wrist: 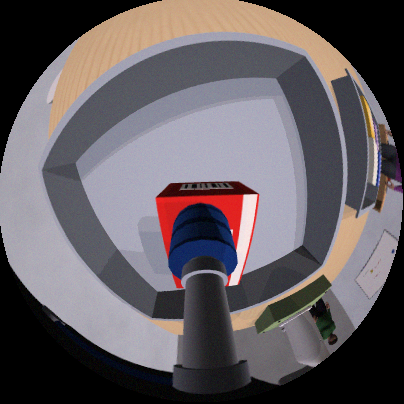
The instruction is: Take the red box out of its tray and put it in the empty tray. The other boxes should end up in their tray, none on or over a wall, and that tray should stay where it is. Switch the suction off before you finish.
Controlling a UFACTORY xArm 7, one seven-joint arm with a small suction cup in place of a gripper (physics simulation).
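Frame: origin at the arm's base, x ahead, y left, z up, level; centimetres.
Seen in the pictures: end effector, tool point: (200, 218); arm's base, origin of the base link: (294, 315).
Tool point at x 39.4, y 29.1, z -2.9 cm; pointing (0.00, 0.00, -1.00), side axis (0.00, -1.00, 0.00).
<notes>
Offsets run from my tool point to a thing's top centre. "spot": to the spot under its first point.
My blue suction cup (201, 230) is on the striped top face of the red box {spot: dx +1.0, dy +1.7, dz +1.0 cm} (166, 212) and holds it. The box looks level, with its barcode side towards the far end. It hangs over the inside of the large grey tray {dx -0.9, dy -0.4, dz +2.2 cm} (324, 150), towards the near side. Its shadow falls on the tray floor to its left. How high its underside is cannot be told, as the box itself hides it. The other tray {spot: dx +7.2, dy -22.3, dz -0.9 cm} (352, 150) stands at the right edge of the view, with a yellow box (367, 114), a whitish box (372, 156) and parts of blue and purple ones.
The large tray's near wall lies close to the box in the picture. A green block-like object (295, 306) is beyond the tray at the lower right. A sheet with small marks (376, 270) and a figure in green (326, 322) show further off. Wooden table top (190, 22) lies beyond the far wall.
</notes>
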